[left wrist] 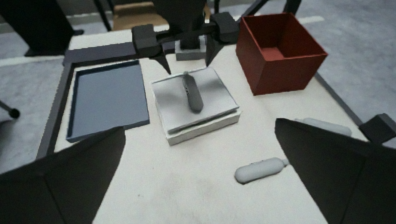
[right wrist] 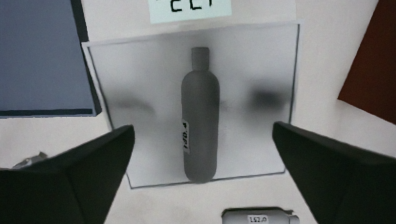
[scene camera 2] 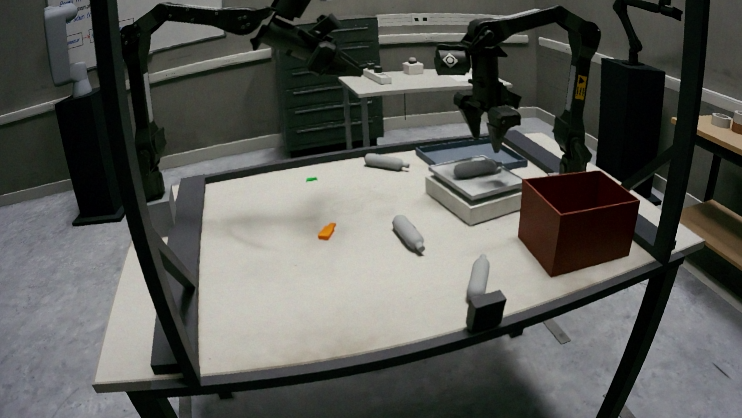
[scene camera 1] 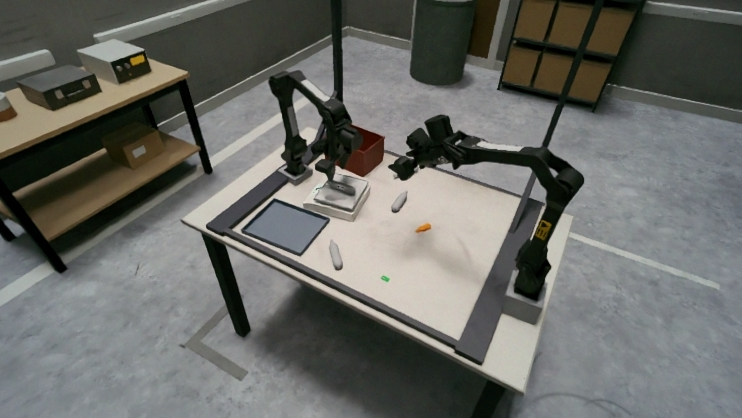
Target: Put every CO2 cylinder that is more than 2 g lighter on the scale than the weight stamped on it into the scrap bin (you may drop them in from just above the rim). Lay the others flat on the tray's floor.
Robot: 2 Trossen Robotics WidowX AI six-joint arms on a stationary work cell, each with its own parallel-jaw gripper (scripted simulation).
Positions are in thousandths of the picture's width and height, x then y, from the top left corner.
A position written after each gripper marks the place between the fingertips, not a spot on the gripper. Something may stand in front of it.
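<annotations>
The left gripper appears in the left wrist view (506,578), the right gripper shares that left wrist view (476,310), and a blue-grey tray is visible in the left wrist view (261,435) too. The right gripper can be seen in the right wrist view (516,583) and the tray in the right wrist view (133,350), while the left gripper is out of frame in the right wrist view. The left gripper is visible in scene camera 2 (486,169), the right gripper in scene camera 2 (656,350) and the tray in scene camera 2 (594,367). The left gripper is also there in scene camera 1 (536,384), with the right gripper in scene camera 1 (454,420) and the tray in scene camera 1 (394,542).
</annotations>
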